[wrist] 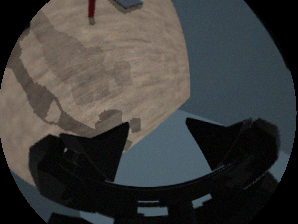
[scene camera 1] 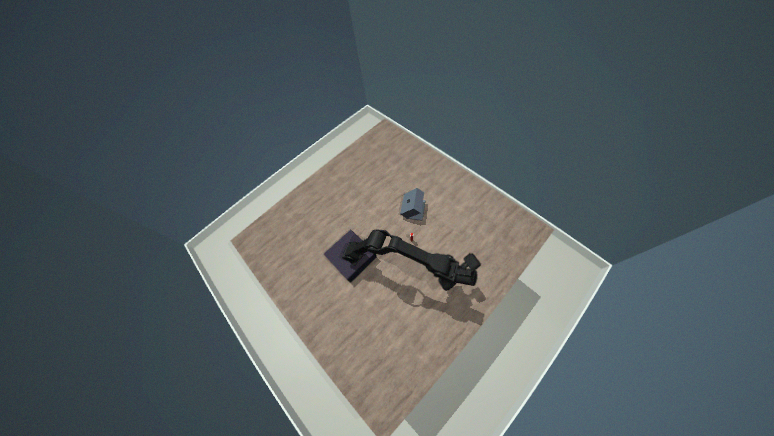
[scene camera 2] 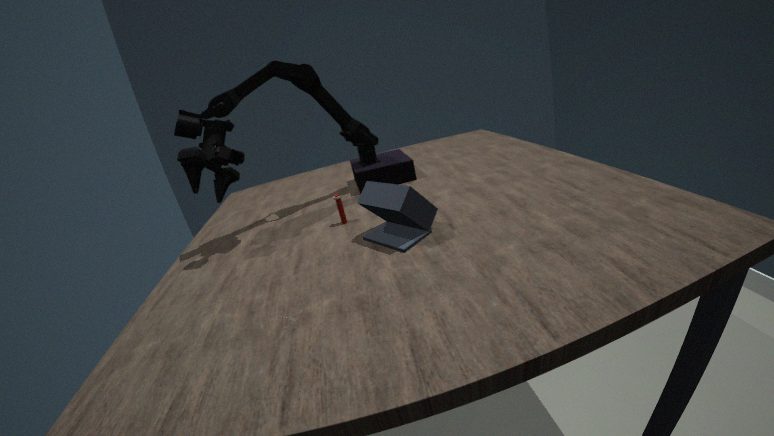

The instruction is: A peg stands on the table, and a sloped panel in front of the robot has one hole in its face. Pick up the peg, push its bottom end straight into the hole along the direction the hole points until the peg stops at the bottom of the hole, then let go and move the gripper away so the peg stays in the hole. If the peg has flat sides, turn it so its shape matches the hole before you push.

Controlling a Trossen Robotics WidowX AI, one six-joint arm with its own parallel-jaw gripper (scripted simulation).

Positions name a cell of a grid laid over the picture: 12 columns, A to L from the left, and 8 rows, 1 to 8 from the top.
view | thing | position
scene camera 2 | my gripper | D4
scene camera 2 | grey sloped panel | G4
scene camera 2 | flat foot plate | G5
